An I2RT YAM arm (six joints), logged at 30 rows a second.
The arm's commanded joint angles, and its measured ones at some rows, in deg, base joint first. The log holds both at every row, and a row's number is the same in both.
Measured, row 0:
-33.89, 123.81, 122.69, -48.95, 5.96, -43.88
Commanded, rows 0 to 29:
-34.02, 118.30, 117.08, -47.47, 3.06, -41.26
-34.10, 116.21, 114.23, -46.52, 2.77, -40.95
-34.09, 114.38, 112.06, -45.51, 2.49, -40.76
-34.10, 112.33, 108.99, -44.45, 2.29, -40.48
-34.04, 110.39, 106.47, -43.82, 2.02, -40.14
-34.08, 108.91, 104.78, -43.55, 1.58, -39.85
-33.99, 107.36, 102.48, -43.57, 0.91, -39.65
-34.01, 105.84, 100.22, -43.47, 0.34, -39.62
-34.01, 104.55, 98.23, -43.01, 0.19, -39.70
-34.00, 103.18, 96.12, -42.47, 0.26, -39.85
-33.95, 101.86, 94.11, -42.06, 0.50, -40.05
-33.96, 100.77, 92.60, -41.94, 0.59, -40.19
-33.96, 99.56, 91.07, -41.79, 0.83, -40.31
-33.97, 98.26, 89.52, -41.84, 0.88, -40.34
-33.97, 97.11, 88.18, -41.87, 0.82, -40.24
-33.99, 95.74, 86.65, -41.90, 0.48, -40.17
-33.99, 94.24, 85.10, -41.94, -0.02, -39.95
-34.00, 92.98, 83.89, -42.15, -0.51, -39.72
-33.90, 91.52, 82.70, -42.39, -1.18, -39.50
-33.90, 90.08, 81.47, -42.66, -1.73, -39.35
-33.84, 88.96, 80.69, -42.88, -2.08, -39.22
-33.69, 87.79, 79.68, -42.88, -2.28, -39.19
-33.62, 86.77, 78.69, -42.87, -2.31, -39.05
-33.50, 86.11, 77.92, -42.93, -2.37, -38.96
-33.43, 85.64, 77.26, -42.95, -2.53, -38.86
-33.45, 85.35, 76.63, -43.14, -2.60, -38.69
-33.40, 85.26, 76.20, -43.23, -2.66, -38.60
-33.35, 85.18, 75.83, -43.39, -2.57, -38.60
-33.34, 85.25, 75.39, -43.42, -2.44, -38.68
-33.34, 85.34, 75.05, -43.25, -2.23, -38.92
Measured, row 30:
-33.76, 85.14, 76.77, -42.96, -1.10, -39.53
